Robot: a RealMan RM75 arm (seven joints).
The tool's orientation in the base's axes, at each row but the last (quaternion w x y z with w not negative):
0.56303 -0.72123 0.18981 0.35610
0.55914 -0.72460 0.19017 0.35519
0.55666 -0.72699 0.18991 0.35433
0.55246 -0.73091 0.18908 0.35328
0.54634 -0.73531 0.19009 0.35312
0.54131 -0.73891 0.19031 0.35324
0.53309 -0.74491 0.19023 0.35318
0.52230 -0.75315 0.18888 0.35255
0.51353 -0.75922 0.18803 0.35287
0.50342 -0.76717 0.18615 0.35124
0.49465 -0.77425 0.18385 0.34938
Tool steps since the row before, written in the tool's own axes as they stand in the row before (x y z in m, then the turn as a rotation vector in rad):
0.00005 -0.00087 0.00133 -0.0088 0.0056 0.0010
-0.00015 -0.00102 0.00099 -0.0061 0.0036 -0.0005
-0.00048 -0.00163 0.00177 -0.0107 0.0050 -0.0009
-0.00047 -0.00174 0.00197 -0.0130 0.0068 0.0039
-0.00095 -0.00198 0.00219 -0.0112 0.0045 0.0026
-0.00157 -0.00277 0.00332 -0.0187 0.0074 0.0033
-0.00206 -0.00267 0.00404 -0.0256 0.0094 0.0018
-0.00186 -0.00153 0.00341 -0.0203 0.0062 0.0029
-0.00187 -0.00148 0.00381 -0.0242 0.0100 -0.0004
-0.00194 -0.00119 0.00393 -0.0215 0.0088 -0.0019
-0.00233 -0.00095 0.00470 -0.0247 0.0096 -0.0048
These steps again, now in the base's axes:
0.00022 0.00152 0.00040 -0.0100 -0.0018 0.0025
0.00029 0.00123 0.00068 -0.0064 -0.0023 0.0021
0.00023 0.00212 0.00122 -0.0103 -0.0037 0.0045
0.00024 0.00235 0.00124 -0.0146 0.0000 0.0043
-0.00001 0.00261 0.00168 -0.0114 -0.0002 0.0047
-0.00028 0.00389 0.00244 -0.0186 -0.0013 0.0081
-0.00094 0.00452 0.00253 -0.0241 -0.0041 0.0121
-0.00140 0.00357 0.00165 -0.0188 -0.0014 0.0101
-0.00162 0.00393 0.00147 -0.0228 -0.0062 0.0113
-0.00195 0.00392 0.00120 -0.0197 -0.0069 0.0104
-0.00269 0.00448 0.00104 -0.0213 -0.0101 0.0130

